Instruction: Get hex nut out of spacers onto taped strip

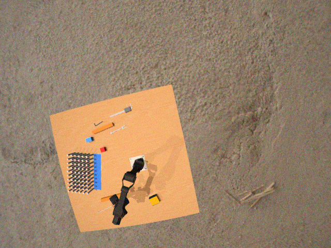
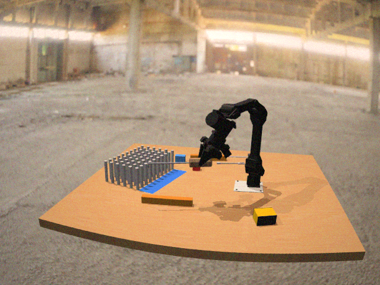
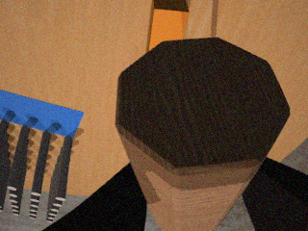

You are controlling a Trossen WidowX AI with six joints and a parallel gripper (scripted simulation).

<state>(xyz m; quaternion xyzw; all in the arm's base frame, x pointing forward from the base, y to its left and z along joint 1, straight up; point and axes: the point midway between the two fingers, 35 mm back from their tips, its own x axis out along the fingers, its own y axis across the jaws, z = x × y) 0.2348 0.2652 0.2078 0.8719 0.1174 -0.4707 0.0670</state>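
The blue taped strip lies 200 mm ahead of my gripper tip, 260 mm to the right of it and 180 mm below it. Round my gripper tip: hex nut 370 mm ahead, 270 mm to the right, 180 mm below; yellow block 290 mm behind, 130 mm to the left, 160 mm below; wooden-handled rod tool 90 mm ahead, 30 mm to the left.
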